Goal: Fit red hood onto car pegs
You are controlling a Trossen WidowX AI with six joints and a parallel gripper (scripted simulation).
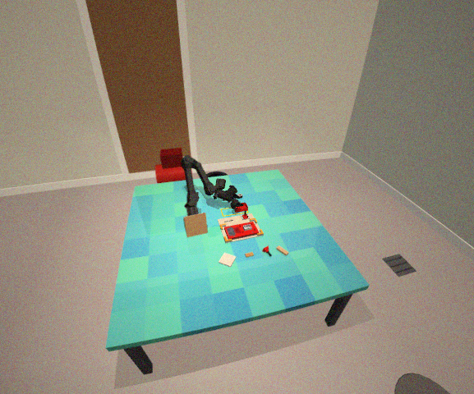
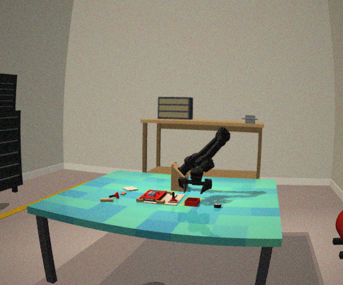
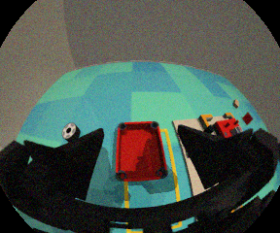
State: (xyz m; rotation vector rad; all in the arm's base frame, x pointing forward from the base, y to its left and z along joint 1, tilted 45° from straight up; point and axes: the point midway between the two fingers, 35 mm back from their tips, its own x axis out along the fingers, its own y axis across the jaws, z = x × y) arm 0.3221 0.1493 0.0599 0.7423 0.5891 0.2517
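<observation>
My gripper tip is 6 cm above the red hood and 1 cm past it. Round my gripper tip: white tile 44 cm to the right, 20 cm behind, 6 cm below; grey engine block 23 cm to the right, 4 cm below, 2 cm behind; black wheel 15 cm to the left, 6 cm below, 3 cm ahead.
</observation>
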